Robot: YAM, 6 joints.
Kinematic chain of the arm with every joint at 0, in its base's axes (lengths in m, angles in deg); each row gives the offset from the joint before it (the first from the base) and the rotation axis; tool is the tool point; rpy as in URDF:
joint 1: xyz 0 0 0.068 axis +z
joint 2: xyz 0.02 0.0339 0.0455 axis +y
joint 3: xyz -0.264 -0.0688 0 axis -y
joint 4: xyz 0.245 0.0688 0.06 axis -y
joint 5: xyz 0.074 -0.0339 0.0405 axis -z
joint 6: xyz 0.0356 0 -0.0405 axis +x
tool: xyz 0 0 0 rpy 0 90 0
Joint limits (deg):
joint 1: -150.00..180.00
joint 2: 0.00..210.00
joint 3: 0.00..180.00
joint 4: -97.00..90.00
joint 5: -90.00..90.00
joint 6: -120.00..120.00
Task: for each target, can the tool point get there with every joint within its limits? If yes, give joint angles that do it. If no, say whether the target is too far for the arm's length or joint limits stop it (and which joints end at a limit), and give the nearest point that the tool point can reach.
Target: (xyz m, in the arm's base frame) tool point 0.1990 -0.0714 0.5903
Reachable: yes | joints -10.39 76.23 100.85 25.29 74.72 -37.62
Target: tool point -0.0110 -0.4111 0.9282
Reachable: no: too far | nearest point -0.0078 -0.2908 0.6777 | short by 0.278 m
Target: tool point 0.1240 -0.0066 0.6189
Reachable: yes | joints 10.47 63.48 101.56 10.36 54.51 -5.78
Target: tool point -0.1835 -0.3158 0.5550
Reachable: yes | joints -122.11 103.38 110.17 56.81 -20.48 -99.27
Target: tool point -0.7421 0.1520 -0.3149
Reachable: no: too far | nearest point -0.5499 0.1126 -0.2006 | short by 0.227 m
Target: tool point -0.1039 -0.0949 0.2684
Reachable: yes | joints -123.90 47.39 41.42 -52.27 69.43 22.20
